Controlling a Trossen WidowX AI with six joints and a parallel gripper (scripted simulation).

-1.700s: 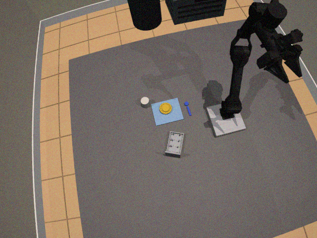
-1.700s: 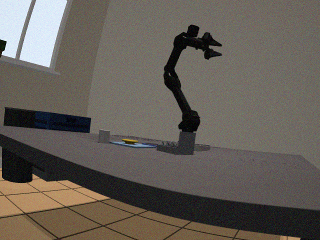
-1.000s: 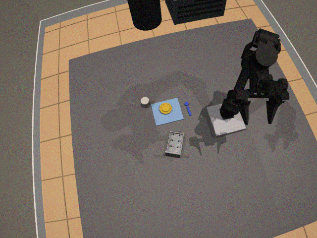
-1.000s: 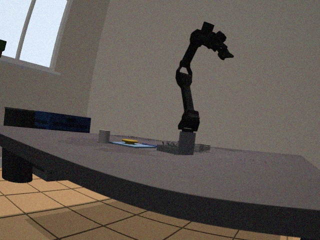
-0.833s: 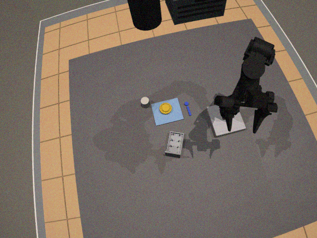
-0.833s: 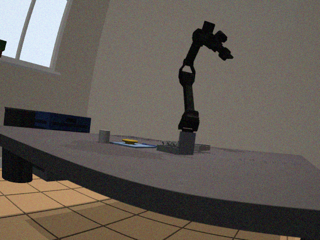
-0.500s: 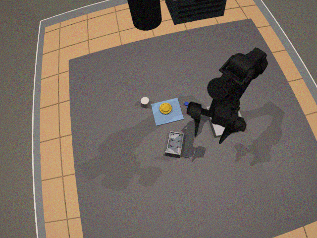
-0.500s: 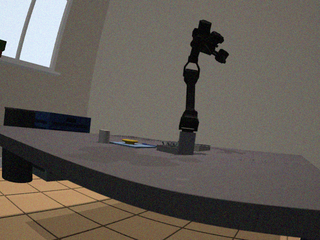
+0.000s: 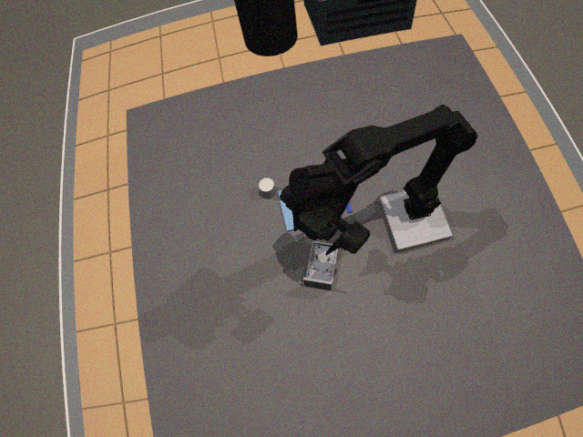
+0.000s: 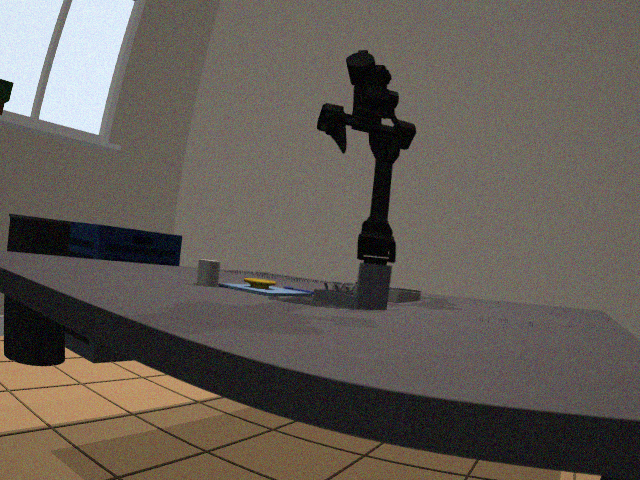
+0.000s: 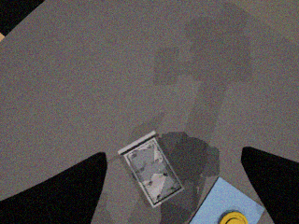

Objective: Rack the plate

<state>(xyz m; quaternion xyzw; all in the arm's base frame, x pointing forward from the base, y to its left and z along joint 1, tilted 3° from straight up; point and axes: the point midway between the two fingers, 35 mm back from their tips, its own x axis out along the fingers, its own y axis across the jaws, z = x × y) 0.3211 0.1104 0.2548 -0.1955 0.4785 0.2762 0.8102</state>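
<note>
My gripper tip is now 20 mm past the yellow plate, 220 mm to the left of it and 250 mm above it. Also, from my gripper tip: grey dish rack: 20 mm behind, 20 mm to the right, 250 mm below; then blue spoon: 130 mm behind, 200 mm to the right, 270 mm below; then light blue mat: 20 mm behind, 210 mm to the right, 270 mm below.
</note>
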